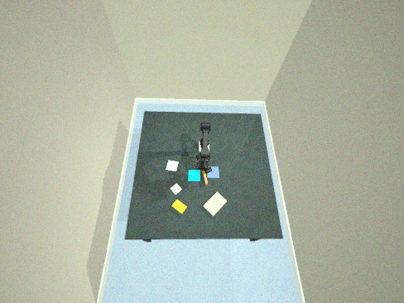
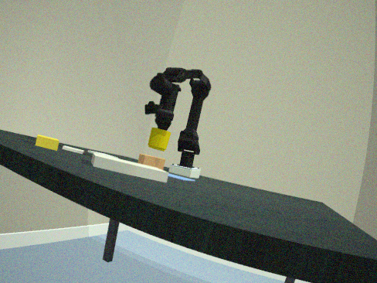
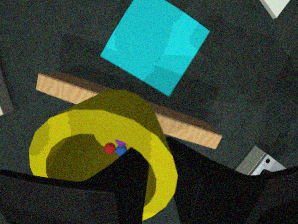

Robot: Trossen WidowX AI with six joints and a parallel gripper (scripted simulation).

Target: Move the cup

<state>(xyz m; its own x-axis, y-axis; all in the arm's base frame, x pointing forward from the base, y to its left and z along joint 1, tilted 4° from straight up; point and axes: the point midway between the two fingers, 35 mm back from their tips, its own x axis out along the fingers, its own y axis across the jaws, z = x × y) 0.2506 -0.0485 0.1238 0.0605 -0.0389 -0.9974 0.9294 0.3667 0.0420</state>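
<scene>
Right now the cyan pad is 120 mm below my gripper tip, 80 mm to the right of it and 30 mm ahead of it. The rest, counted from my gripper tip: wooden bar: 100 mm below, 20 mm ahead, 10 mm to the left; yellow cup: 20 mm ahead, 10 mm to the left; blue marble: 30 mm to the left, 20 mm below, 20 mm ahead.
</scene>
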